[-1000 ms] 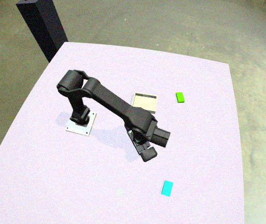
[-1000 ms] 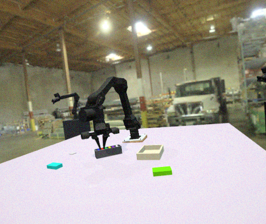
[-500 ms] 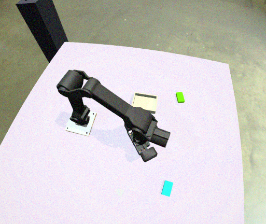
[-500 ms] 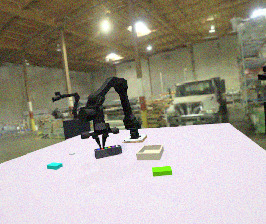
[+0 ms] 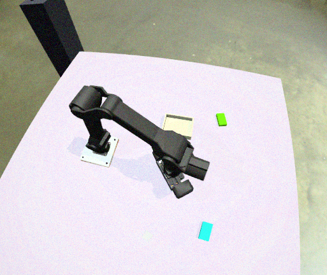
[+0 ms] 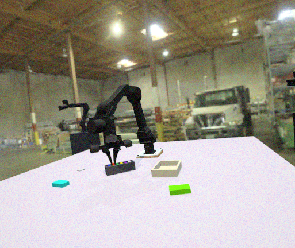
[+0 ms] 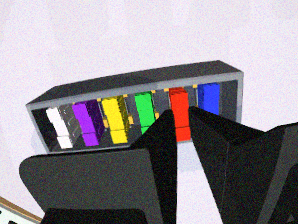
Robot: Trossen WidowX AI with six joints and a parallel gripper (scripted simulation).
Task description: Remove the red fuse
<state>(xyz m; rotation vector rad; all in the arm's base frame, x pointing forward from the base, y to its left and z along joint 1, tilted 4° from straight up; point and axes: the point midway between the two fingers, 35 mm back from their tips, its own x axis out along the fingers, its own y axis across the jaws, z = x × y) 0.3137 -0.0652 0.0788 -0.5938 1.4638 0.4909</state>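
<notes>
Now: gripper tip 2 cm past the beige tray, 25 cm to the right of it and 4 cm above it. Also, from my gripper tip: green block 17 cm ahead, 33 cm to the left, 3 cm below; cyan block 16 cm ahead, 16 cm to the right, 3 cm below; red fuse 1 cm below.
</notes>
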